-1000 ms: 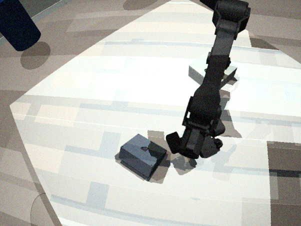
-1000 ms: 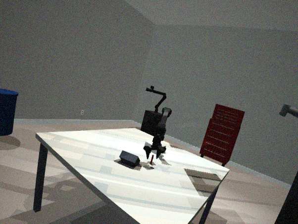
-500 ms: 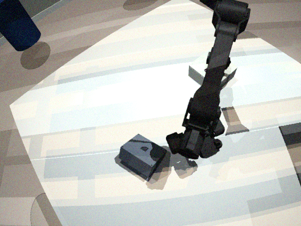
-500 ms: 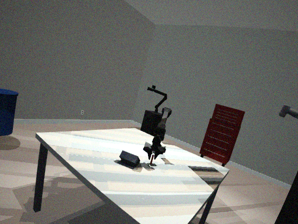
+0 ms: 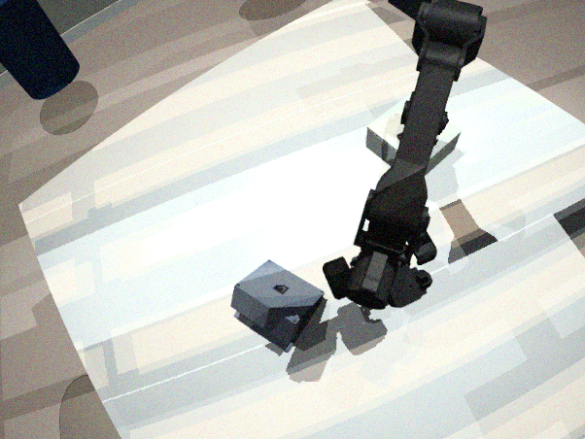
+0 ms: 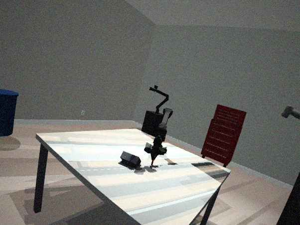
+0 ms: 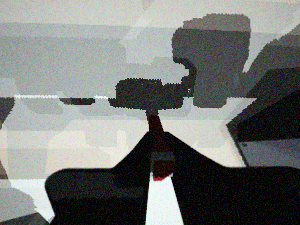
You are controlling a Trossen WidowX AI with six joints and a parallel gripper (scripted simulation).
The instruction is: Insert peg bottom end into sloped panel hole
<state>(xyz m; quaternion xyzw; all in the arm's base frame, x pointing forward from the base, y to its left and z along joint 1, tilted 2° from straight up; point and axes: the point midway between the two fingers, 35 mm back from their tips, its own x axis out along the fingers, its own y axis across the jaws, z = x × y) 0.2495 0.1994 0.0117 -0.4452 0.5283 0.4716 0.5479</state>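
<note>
Now: the sloped panel 180 mm ahead of my gripper tip, 60 mm to the right of it and 10 mm below it. The rest, counted from my gripper tip: red peg: 20 mm above.
</note>
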